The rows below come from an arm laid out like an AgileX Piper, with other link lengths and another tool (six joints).
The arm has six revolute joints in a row. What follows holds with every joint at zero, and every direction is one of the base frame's.
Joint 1 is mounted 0.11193 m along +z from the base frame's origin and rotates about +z.
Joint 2 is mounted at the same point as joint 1 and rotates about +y.
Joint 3 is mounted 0.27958 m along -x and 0.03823 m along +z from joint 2 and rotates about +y.
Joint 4 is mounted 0.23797 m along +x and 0.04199 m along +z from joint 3 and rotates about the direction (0.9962, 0, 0.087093).
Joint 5 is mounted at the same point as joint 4 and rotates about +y.
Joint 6 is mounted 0.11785 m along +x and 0.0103 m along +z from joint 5 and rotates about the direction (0.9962, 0, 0.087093).
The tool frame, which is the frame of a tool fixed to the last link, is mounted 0.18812 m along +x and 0.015 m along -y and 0.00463 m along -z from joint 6; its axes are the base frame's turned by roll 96.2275, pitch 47.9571 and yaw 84.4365 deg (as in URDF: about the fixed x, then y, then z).
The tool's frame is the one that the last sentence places.
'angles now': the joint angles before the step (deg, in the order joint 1, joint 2, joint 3, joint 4, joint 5, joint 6). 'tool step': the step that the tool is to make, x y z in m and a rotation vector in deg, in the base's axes. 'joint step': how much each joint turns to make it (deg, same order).
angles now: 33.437, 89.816, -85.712, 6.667, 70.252, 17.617
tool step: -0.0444, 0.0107, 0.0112, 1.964, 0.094, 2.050
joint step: 5.106, -6.808, 5.310, 0.434, 0.045, 3.324
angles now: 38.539, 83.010, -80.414, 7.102, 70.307, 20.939
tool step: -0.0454, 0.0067, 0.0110, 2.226, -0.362, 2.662
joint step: 5.964, -7.245, 5.080, 0.004, -0.004, 3.619
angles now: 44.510, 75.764, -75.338, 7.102, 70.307, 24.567
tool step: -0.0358, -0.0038, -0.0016, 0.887, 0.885, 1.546
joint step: 4.263, -5.421, 4.970, 0.006, 0.062, 3.017
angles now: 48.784, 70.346, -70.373, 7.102, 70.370, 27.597
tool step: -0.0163, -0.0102, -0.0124, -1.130, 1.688, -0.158
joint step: 1.062, -2.034, 3.736, -0.001, 0.098, 1.357
